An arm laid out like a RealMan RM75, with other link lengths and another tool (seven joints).
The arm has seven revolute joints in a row. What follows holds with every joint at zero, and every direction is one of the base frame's.
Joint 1 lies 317.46 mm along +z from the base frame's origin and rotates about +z.
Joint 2 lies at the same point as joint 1 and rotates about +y.
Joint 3 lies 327.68 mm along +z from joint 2 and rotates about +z.
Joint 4 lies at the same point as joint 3 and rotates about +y.
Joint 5 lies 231.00 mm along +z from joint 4 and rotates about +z.
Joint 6 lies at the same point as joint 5 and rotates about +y.
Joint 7 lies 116.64 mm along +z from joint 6 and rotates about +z.
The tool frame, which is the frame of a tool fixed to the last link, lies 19.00 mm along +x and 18.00 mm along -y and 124.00 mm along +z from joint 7; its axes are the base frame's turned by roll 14.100, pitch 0.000 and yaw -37.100 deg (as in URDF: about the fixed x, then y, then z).
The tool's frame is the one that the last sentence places.
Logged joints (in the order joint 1, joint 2, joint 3, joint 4, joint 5, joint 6, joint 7), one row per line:
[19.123 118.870 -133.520 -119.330 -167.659 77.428 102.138]
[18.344 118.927 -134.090 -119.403 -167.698 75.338 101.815]
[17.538 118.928 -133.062 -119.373 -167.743 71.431 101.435]
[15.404 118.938 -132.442 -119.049 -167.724 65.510 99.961]
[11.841 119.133 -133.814 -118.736 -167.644 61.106 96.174]
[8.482 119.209 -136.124 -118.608 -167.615 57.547 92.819]
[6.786 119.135 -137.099 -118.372 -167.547 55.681 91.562]
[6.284 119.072 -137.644 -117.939 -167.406 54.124 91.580]
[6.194 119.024 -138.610 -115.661 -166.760 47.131 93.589]
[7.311 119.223 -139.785 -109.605 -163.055 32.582 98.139]
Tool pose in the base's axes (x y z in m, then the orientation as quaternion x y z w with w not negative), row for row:
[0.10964 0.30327 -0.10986 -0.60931 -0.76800 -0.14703 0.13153]
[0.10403 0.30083 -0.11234 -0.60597 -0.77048 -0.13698 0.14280]
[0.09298 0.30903 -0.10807 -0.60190 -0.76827 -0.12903 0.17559]
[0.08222 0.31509 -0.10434 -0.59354 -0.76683 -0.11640 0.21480]
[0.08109 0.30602 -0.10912 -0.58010 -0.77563 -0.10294 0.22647]
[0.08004 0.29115 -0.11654 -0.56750 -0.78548 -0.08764 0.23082]
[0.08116 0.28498 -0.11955 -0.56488 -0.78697 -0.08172 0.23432]
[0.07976 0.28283 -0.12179 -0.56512 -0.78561 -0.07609 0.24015]
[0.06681 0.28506 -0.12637 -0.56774 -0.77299 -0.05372 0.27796]
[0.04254 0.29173 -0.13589 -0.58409 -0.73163 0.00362 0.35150]
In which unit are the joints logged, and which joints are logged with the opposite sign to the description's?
The joints are logged in degrees. Opposite sign: joint 6.
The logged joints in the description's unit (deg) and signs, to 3 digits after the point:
[19.123 118.870 -133.520 -119.330 -167.659 -77.428 102.138]
[18.344 118.927 -134.090 -119.403 -167.698 -75.338 101.815]
[17.538 118.928 -133.062 -119.373 -167.743 -71.431 101.435]
[15.404 118.938 -132.442 -119.049 -167.724 -65.510 99.961]
[11.841 119.133 -133.814 -118.736 -167.644 -61.106 96.174]
[8.482 119.209 -136.124 -118.608 -167.615 -57.547 92.819]
[6.786 119.135 -137.099 -118.372 -167.547 -55.681 91.562]
[6.284 119.072 -137.644 -117.939 -167.406 -54.124 91.580]
[6.194 119.024 -138.610 -115.661 -166.760 -47.131 93.589]
[7.311 119.223 -139.785 -109.605 -163.055 -32.582 98.139]

